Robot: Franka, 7 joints.
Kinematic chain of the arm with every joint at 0, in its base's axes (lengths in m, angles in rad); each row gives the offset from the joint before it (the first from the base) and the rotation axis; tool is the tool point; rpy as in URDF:
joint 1: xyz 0 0 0.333 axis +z
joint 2: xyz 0 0 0 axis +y
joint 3: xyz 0 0 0.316 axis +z
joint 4: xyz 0.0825 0 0 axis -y
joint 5: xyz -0.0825 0 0.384 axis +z
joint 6: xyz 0 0 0 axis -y
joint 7: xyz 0.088 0 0 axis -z
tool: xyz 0 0 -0.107 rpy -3.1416 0 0
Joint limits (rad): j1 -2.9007..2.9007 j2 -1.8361..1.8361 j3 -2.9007..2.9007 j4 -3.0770..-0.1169 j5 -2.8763..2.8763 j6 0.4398..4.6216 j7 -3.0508..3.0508
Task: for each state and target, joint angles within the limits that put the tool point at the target. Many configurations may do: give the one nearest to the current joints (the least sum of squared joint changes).
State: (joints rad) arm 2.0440 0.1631 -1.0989 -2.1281 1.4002 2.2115 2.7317
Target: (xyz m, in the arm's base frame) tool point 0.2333 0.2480 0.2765
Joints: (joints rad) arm 1.6924 -0.3425 -1.1956 -2.7721 1.2178 1.8155 2.7317
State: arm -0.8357 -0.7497 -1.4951 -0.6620 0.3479 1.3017 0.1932
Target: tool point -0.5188 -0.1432 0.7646
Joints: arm -0.7104 -0.7372 -1.5110 -0.9544 0.3128 1.1349 0.1932
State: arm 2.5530 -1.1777 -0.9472 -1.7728 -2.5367 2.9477 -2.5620
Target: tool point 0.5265 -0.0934 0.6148
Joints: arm 1.8874 -1.6872 -1.0765 -1.7848 -2.5741 3.1651 -2.5620
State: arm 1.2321 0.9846 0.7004 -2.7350 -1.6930 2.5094 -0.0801
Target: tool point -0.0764 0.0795 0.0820
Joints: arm 1.0310 0.5629 0.4270 -3.0770 -1.8827 2.6926 -0.0801
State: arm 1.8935 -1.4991 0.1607 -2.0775 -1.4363 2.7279 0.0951
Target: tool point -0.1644 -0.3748 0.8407
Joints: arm 1.8597 -1.6912 0.3807 -1.8704 -1.4205 2.7819 0.0951
